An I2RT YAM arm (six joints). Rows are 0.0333 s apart.
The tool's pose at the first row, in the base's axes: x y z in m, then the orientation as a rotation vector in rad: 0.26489 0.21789 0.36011 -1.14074 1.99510 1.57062
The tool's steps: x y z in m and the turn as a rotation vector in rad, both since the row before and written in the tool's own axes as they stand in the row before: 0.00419 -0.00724 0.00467 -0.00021 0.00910 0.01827; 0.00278 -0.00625 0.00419 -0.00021 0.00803 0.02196; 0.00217 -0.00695 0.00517 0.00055 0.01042 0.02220; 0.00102 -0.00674 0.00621 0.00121 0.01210 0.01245; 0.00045 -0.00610 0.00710 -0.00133 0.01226 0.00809; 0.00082 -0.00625 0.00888 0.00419 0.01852 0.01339; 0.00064 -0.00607 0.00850 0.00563 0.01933 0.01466; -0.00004 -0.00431 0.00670 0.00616 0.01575 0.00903; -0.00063 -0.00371 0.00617 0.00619 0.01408 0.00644; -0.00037 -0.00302 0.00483 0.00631 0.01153 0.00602; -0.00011 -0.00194 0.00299 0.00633 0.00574 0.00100
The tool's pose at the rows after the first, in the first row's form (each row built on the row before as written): 0.26696 0.22024 0.35106 -1.13483 2.01673 1.57735; 0.26910 0.22265 0.34371 -1.12456 2.04093 1.58605; 0.27179 0.22607 0.33591 -1.11602 2.06731 1.59326; 0.27470 0.23081 0.32855 -1.11722 2.08660 1.59465; 0.27722 0.23656 0.32159 -1.12318 2.10073 1.59704; 0.27909 0.24371 0.31359 -1.12914 2.12667 1.59344; 0.28091 0.25047 0.30581 -1.13429 2.15511 1.58817; 0.28228 0.25597 0.30021 -1.14059 2.17655 1.58048; 0.28370 0.26125 0.29548 -1.14748 2.19460 1.57192; 0.28478 0.26526 0.29156 -1.15206 2.21072 1.56350; 0.28540 0.26764 0.28898 -1.15529 2.21859 1.55440
